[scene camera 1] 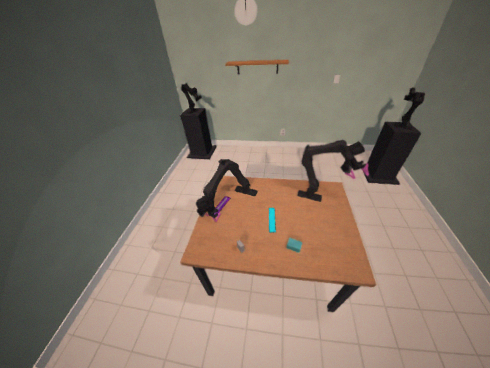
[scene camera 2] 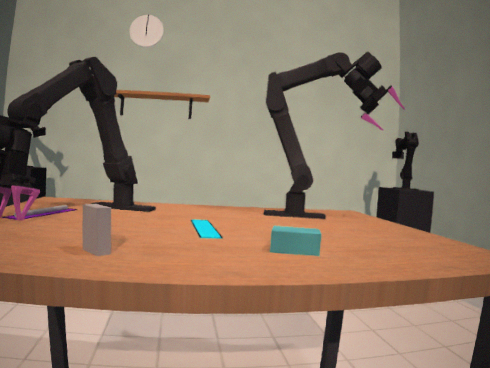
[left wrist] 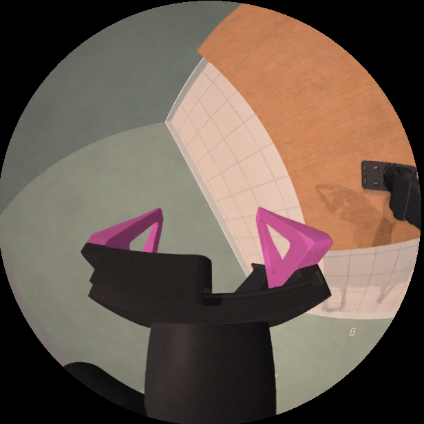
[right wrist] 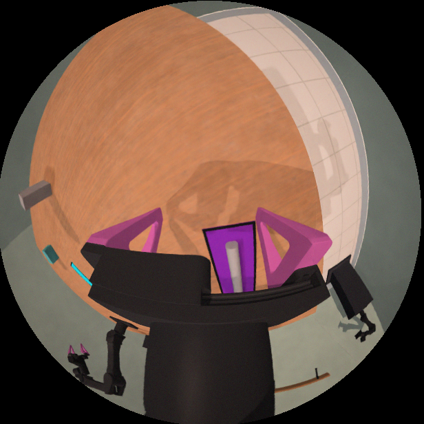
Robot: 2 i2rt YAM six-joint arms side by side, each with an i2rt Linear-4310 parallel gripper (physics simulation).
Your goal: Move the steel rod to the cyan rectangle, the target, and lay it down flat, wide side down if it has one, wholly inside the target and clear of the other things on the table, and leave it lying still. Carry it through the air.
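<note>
The steel rod is a thin grey cylinder lying flat on a purple rectangle; its lower end is hidden by the gripper body in the right wrist view. The cyan rectangle is a bare narrow strip near the table's middle. My right gripper is open and empty, low by the rod; in its wrist view the rod shows nearer the right-hand finger. My left gripper is open and empty, high beyond the table's right edge.
A grey upright block stands front left of the cyan rectangle. A teal block lies front right of it. The table's left edge is close to the right gripper.
</note>
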